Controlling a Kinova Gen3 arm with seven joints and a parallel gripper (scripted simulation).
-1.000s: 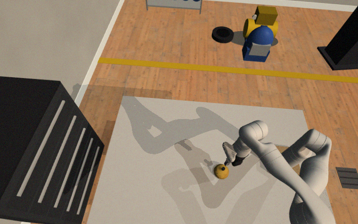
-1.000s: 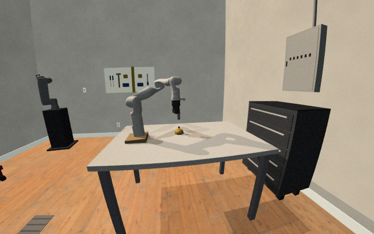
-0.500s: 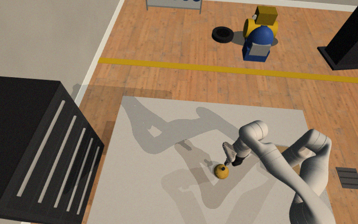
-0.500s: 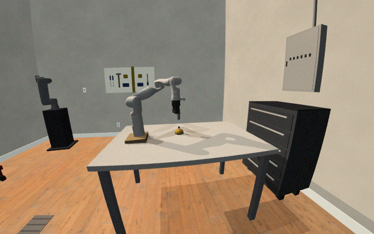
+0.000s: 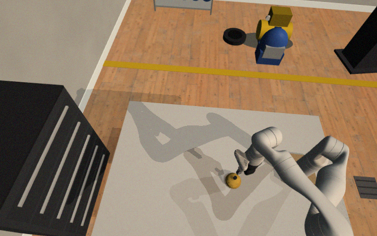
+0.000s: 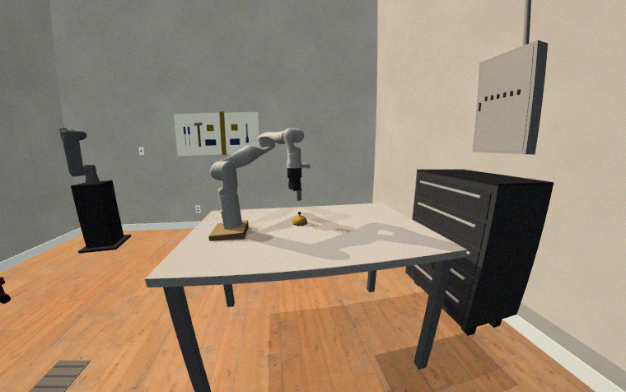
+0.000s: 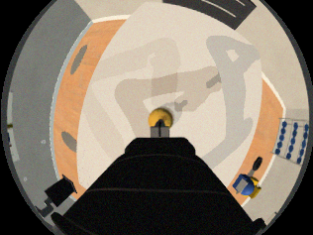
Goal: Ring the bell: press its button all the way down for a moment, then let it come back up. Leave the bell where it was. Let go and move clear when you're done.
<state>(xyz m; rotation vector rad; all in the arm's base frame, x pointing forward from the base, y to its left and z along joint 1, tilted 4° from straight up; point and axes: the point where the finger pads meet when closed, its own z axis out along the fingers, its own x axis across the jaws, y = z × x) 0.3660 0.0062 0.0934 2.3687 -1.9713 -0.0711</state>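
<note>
My gripper is now 11 cm above the yellow dome bell.
</note>
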